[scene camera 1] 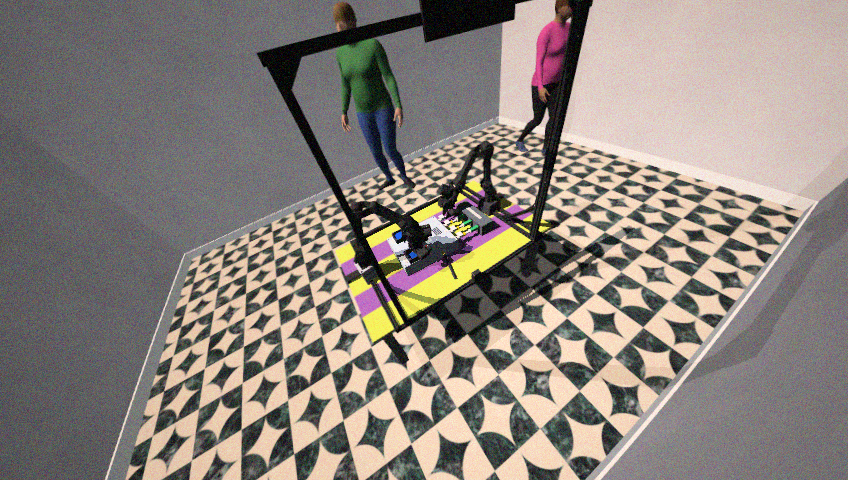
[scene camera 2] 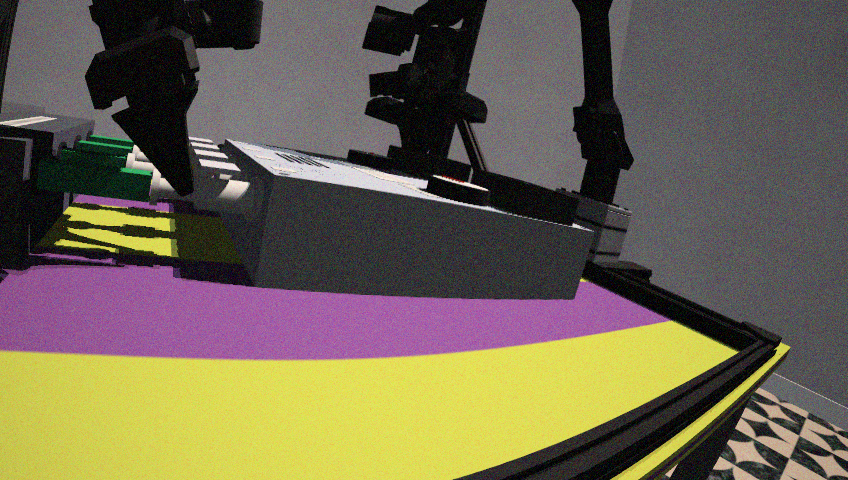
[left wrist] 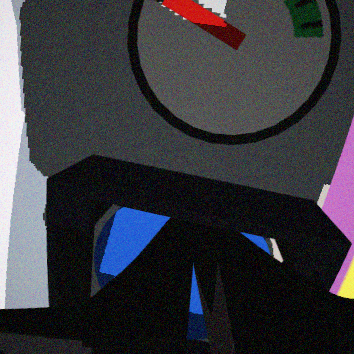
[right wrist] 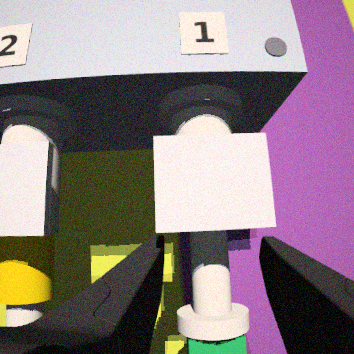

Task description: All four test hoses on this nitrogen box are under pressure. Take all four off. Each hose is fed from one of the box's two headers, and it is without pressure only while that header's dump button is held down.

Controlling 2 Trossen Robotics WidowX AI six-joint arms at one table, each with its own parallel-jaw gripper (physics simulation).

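Places are measured from the left arm's base along level axes (x down, y left, z ahead), in metres.
Pixels of known places: left gripper, between the fingertips: (scene camera 1: 417, 253) (scene camera 2: 408, 169) (left wrist: 190, 216); right gripper, between the fingertips: (scene camera 1: 444, 217) (scene camera 2: 187, 190) (right wrist: 212, 246); left arm's base, origin of its link: (scene camera 1: 365, 263) (scene camera 2: 595, 200); right arm's base, origin of its link: (scene camera 1: 489, 199).
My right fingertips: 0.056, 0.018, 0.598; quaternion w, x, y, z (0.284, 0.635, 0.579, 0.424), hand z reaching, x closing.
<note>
Ahead of a thing's pixels: the offset from my right fingertips to its middle, as dx, dy, dz. "*": to the spot under its first point. Level surfaces: height alone.
The nitrogen box (scene camera 1: 437, 230) (scene camera 2: 416, 237) (right wrist: 125, 47) lies on the table. My left gripper (left wrist: 190, 216) is shut, its fingertips at a blue button @(-0.017, -0.149, -0.354) (left wrist: 132, 235) inside a black guard @(* -0.036, -0.153, -0.313) (left wrist: 190, 185); how far the button is pressed is hidden. A round gauge @(* -0.039, -0.161, -0.283) (left wrist: 225, 90) beside it has its red needle away from the green zone. My right gripper (scene camera 2: 185, 191) (right wrist: 212, 246) is part open, its fingers on either side of hose 1 @(* -0.006, -0.004, +0.014) (right wrist: 211, 290), below its white block @(-0.005, +0.002, -0.021) (right wrist: 214, 182), with gaps on both sides. Hose 2's white block @(-0.005, -0.067, -0.031) (right wrist: 22, 187) and yellow band @(+0.001, -0.071, -0.009) (right wrist: 22, 282) show beside it.
A grey holder @(* -0.024, -0.131, +0.101) (scene camera 2: 71, 126) with green hose parts @(* -0.008, -0.003, +0.075) (scene camera 2: 92, 169) stands at the picture's left in scene camera 2. A black frame (scene camera 1: 318, 151) stands around the striped table @(dx +0.056) (scene camera 1: 440, 285). Two people, in green (scene camera 1: 365, 77) and pink (scene camera 1: 550, 53), stand behind it.
</note>
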